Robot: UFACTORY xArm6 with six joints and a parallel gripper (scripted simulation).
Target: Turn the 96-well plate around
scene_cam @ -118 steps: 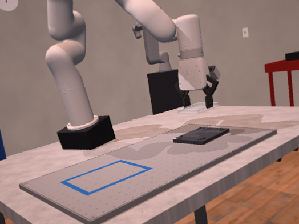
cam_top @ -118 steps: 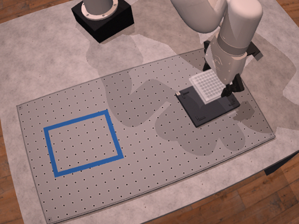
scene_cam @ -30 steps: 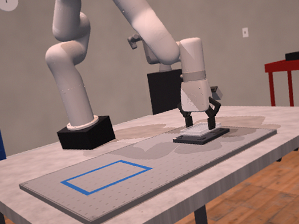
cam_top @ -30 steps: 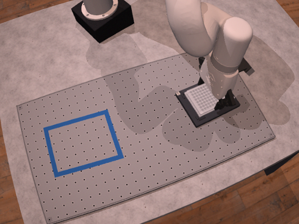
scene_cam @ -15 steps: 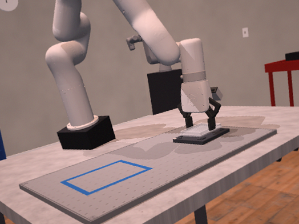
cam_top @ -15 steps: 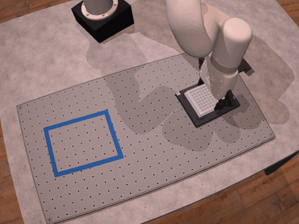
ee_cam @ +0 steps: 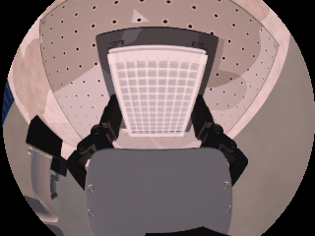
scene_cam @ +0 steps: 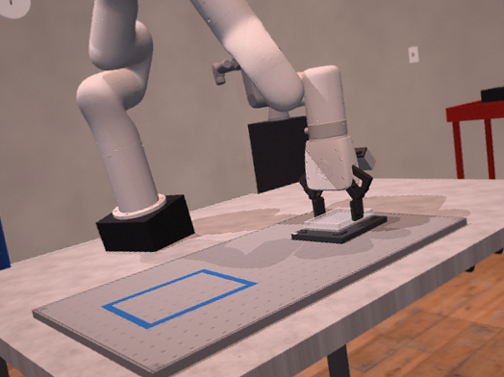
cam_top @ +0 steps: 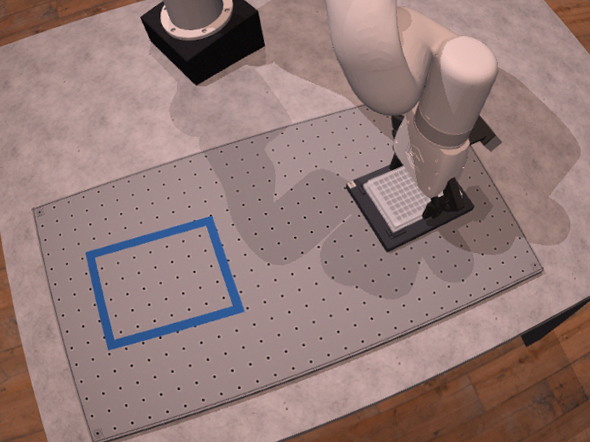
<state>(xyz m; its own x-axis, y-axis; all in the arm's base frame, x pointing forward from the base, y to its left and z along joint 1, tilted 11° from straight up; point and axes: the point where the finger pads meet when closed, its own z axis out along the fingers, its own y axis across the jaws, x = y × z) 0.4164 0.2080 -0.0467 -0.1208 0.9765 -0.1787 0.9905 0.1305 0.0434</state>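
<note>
Right now the 96-well plate is 10 mm below my hand. Round my hand: plate nest N1: 30 mm below; then small A1 mark: 40 mm behind, 80 mm to the right, 20 mm below.
</note>
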